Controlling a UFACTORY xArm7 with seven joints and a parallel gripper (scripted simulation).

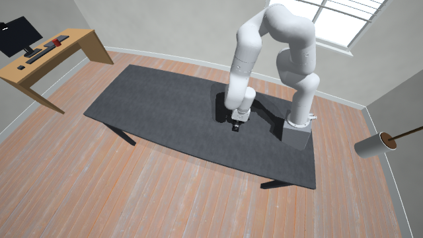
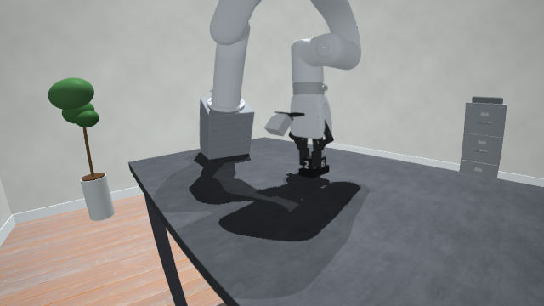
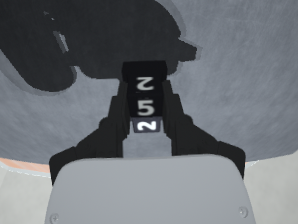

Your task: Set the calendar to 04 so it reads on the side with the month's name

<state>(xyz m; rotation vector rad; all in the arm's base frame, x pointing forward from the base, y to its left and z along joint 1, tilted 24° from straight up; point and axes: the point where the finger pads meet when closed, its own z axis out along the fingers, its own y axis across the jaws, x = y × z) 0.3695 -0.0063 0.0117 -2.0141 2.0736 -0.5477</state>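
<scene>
Now: the black calendar tray 2 cm to the left of my hand and 4 cm below it. From my hand the other things lie so: black number cube: 3 cm to the left, 2 cm below.
</scene>
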